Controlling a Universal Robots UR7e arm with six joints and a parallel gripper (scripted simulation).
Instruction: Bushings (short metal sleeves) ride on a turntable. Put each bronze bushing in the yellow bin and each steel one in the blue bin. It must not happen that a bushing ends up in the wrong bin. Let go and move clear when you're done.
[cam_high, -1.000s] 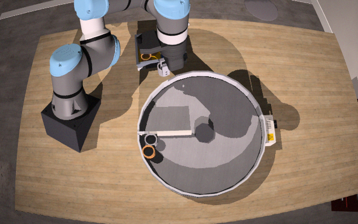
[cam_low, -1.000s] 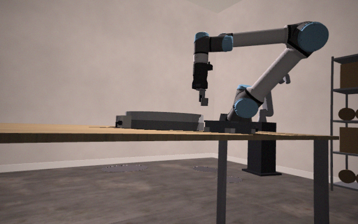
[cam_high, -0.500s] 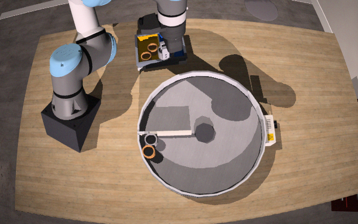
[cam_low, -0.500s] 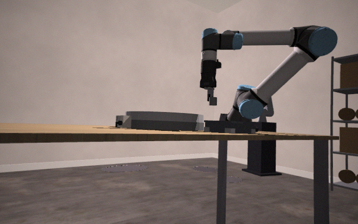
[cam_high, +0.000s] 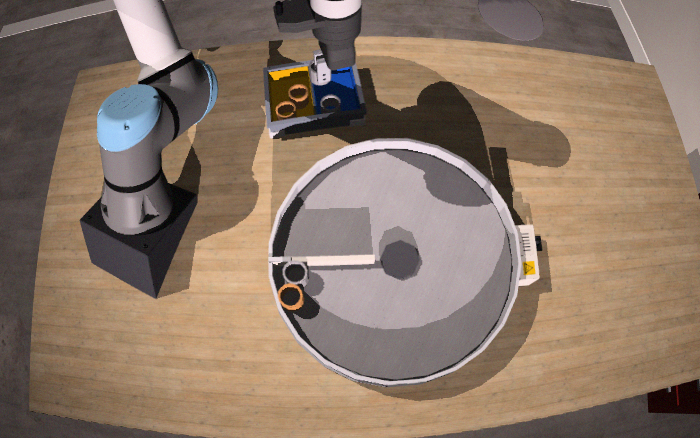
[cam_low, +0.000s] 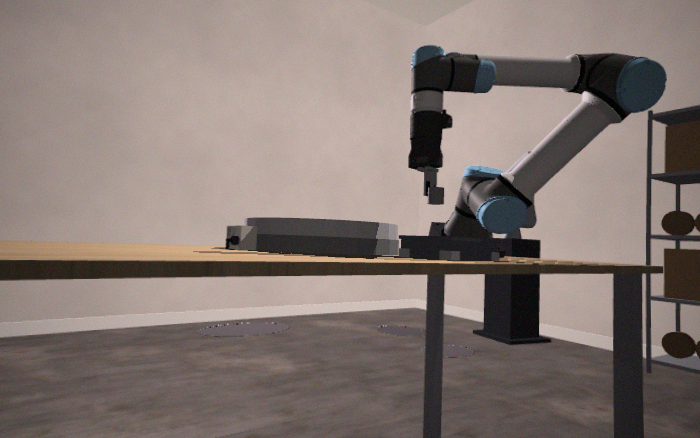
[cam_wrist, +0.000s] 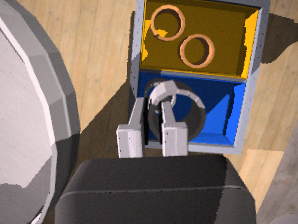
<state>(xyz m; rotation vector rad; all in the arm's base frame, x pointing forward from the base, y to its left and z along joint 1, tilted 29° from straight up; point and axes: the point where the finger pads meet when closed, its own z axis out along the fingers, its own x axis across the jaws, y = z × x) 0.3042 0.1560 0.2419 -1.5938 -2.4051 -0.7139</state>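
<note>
The bin lies 14 cm below my hand, 4 cm to the left of it and 3 cm behind it. Also, from my hand: turntable 28 cm to the right, 17 cm ahead, 11 cm below.
</note>
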